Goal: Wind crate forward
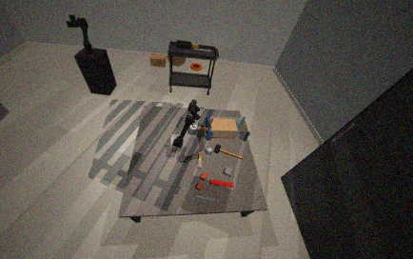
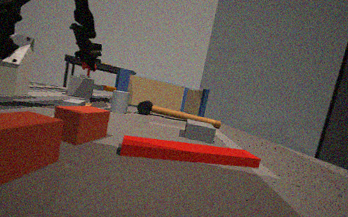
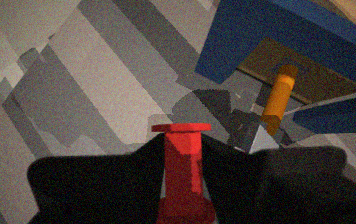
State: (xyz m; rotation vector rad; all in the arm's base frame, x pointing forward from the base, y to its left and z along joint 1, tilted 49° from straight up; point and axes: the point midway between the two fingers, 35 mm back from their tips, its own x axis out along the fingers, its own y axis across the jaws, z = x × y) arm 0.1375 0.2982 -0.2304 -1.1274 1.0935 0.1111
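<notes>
Now: gripper tip 50 mm to the left of the winch handle, 30 mm above it and 10 mm past it. The rest, counted from my gripper tip: red knob: 20 mm behind, 10 mm to the right; then grey winch: 120 mm to the right, 100 mm below, 30 mm behind; then blue frame: 150 mm ahead, 90 mm to the right, 30 mm below.
</notes>
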